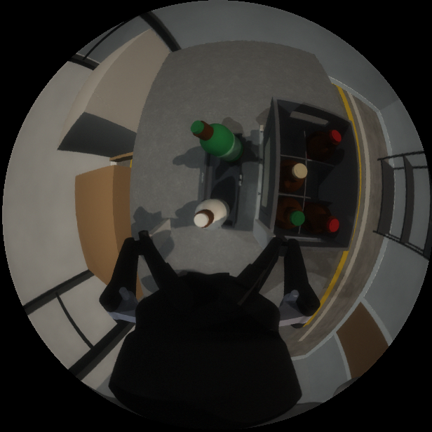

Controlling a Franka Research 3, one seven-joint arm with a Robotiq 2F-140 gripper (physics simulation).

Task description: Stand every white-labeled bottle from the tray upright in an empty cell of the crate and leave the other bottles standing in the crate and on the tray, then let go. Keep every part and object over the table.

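Note:
The tray point(231, 176) holds a white-labeled bottle point(216, 212) with a white cap at its near end and a green bottle point(220, 142) with a green cap at its far end, both standing. The crate point(271, 200) stands right of the tray. In it are a red-capped bottle point(334, 136) far right, a cream-capped bottle point(299, 171) middle left, a green-capped bottle point(297, 218) near left and another red-capped bottle point(331, 224) near right. The far-left and middle-right cells look empty. Crate bottle labels are hidden. My gripper point(211, 226) is open and empty, its fingers spread wide on the near side of the tray.
A brown box point(102, 215) and a large beige box point(122, 80) are at the left, beyond the grey table's point(240, 75) left edge. A yellow line point(359, 165) runs past the crate's right side. The crate's near-left corner is close to my right finger.

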